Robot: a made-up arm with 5 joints. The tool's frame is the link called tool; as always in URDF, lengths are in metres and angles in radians. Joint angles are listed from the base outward.
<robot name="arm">
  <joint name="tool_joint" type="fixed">
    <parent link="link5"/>
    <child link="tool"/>
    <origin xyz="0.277 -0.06 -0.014"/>
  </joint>
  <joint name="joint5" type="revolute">
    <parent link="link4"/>
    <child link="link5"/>
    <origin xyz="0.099 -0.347 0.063"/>
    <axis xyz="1 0 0"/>
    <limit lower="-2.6" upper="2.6"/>
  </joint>
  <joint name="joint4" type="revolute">
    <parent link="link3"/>
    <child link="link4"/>
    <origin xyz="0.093 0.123 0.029"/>
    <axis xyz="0 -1 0"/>
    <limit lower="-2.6" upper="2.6"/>
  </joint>
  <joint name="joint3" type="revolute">
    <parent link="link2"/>
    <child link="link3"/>
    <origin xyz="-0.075 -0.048 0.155"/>
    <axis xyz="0 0 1"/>
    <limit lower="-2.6" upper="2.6"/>
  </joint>
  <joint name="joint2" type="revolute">
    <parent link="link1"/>
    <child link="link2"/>
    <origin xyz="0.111 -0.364 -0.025"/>
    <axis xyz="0 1 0"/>
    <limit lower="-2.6" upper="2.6"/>
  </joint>
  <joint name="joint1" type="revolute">
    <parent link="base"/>
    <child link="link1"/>
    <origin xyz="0 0 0.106"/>
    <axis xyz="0 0 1"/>
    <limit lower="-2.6" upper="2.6"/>
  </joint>
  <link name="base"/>
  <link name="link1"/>
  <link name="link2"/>
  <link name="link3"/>
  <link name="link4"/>
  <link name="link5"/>
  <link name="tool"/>
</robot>
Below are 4 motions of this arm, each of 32 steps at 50 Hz.
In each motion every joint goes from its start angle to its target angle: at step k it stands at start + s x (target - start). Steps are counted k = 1, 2, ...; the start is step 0. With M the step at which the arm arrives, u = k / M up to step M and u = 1 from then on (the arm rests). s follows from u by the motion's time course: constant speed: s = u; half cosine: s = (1 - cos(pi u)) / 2; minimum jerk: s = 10 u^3 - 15 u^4 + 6 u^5.
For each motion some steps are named. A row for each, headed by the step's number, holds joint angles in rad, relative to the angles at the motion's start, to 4 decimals.
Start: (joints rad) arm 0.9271 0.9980 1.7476 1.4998 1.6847
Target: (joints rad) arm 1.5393 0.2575 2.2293 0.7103 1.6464
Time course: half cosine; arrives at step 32
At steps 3, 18, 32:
3: 0.0132 -0.0159 0.0104 -0.0170 -0.0008
18: 0.3658 -0.4425 0.2878 -0.4718 -0.0229
32: 0.6122 -0.7405 0.4817 -0.7895 -0.0383

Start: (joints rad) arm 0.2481 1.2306 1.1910 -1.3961 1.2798
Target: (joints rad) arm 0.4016 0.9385 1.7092 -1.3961 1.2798
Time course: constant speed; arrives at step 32
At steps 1, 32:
1: 0.0048 -0.0091 0.0162 0.0000 0.0000
32: 0.1535 -0.2921 0.5182 0.0000 0.0000

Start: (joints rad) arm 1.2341 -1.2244 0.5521 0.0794 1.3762
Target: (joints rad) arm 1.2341 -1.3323 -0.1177 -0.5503 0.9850
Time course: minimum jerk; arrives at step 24
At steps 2, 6, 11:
2: 0.0000 -0.0005 -0.0034 -0.0032 -0.0020
6: 0.0000 -0.0112 -0.0693 -0.0652 -0.0405
11: 0.0000 -0.0456 -0.2828 -0.2659 -0.1652

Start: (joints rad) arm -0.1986 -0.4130 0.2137 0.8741 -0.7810
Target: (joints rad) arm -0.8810 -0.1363 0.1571 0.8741 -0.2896
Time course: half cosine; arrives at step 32
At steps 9, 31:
9: -0.1247 0.0506 -0.0103 0.0000 0.0898
31: -0.6808 0.2760 -0.0565 0.0000 0.4902

